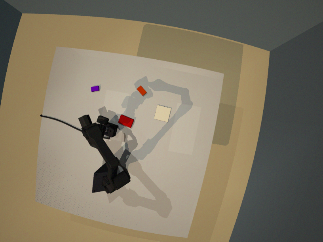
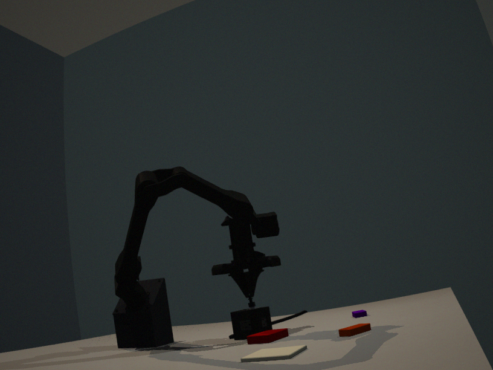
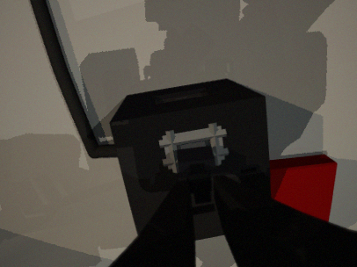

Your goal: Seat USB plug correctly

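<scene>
The USB plug is 20 mm below my gripper tip. The rest, counted from my gripper tip: metal-framed socket: 40 mm below; then red block: 70 mm ahead, 110 mm to the right, 100 mm below; then purple block: 260 mm ahead, 160 mm to the left, 100 mm below.
</scene>
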